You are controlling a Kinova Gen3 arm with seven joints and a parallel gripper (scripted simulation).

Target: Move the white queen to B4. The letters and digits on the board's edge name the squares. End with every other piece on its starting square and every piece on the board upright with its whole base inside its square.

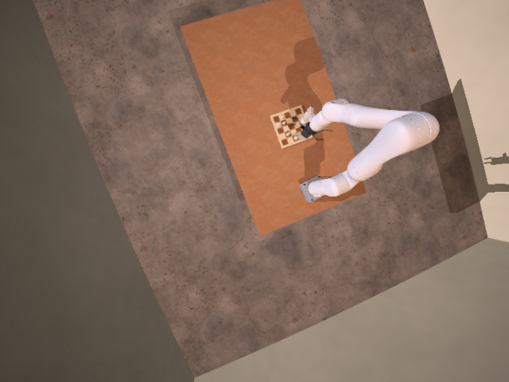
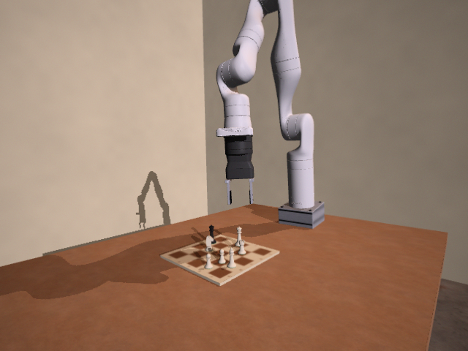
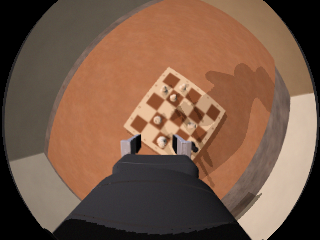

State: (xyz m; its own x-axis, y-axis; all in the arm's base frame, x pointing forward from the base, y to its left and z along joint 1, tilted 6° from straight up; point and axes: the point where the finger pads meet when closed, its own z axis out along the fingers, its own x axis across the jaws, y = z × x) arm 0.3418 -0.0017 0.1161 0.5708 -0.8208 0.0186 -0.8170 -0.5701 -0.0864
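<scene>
My hand is 12 cm above the white piece, 3 cm short of it and 2 cm to the right of it. Also, from my hand: chessboard: 14 cm below, 6 cm ahead, 2 cm to the right; black piece: 11 cm below, 9 cm to the right, 2 cm ahead.
</scene>
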